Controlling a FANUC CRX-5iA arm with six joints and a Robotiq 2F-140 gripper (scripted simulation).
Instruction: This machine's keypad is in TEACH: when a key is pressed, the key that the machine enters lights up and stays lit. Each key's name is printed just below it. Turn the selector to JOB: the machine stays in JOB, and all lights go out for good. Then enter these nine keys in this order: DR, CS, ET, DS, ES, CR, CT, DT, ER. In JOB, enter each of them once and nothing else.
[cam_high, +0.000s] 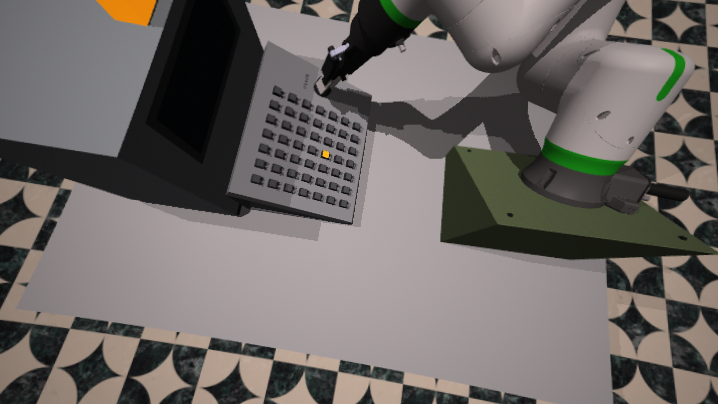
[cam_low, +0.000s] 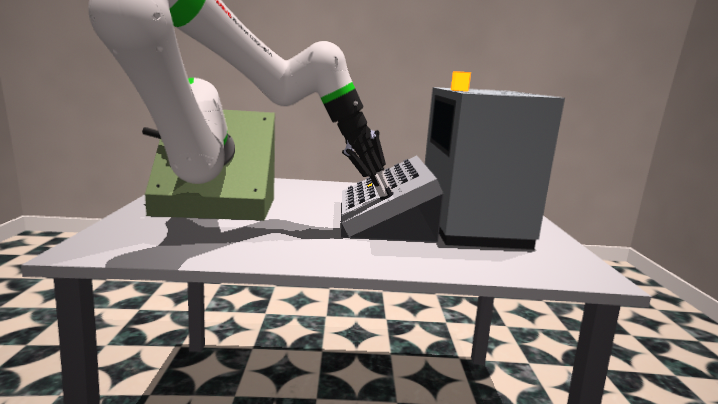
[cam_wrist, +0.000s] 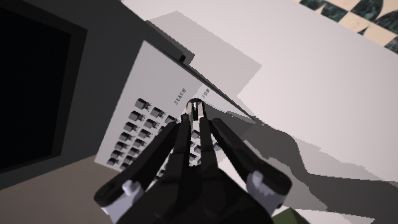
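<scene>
Now: the black selector knob 20 mm ahead of my hand and 20 mm below it. Round my hand: key 40 mm behind, 160 mm to the left, 50 mm below; grey keypad 20 mm ahead, 120 mm to the left, 70 mm below.
</scene>
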